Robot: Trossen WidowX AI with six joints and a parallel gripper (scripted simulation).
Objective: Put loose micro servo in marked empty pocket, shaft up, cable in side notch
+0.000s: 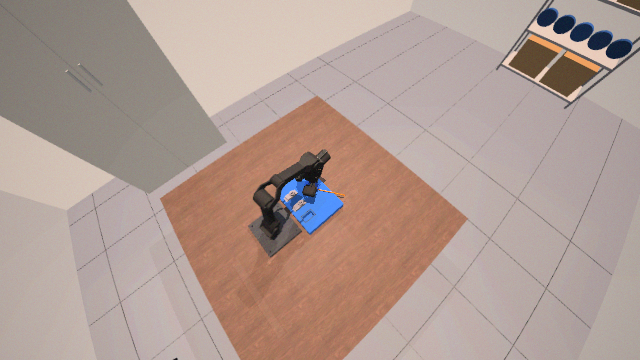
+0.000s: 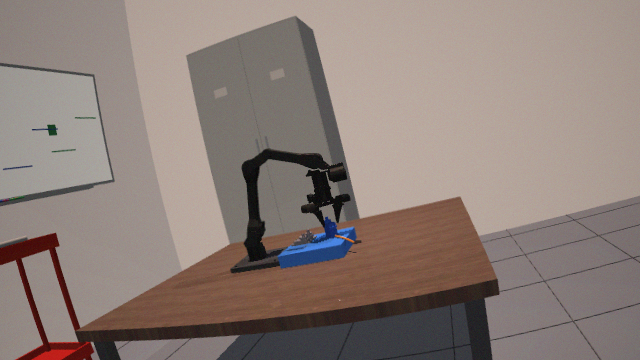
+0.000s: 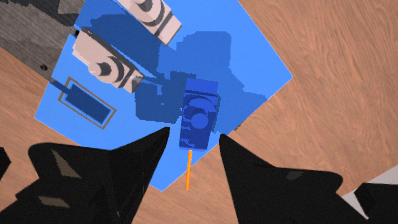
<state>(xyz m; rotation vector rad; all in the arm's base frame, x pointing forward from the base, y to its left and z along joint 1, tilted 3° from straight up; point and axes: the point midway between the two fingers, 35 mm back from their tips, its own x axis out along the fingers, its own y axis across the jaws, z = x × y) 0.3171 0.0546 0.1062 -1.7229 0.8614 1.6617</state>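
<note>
The blue deck is 70 mm below my gripper tip, 20 mm to the right of it and 20 mm behind it.
</note>
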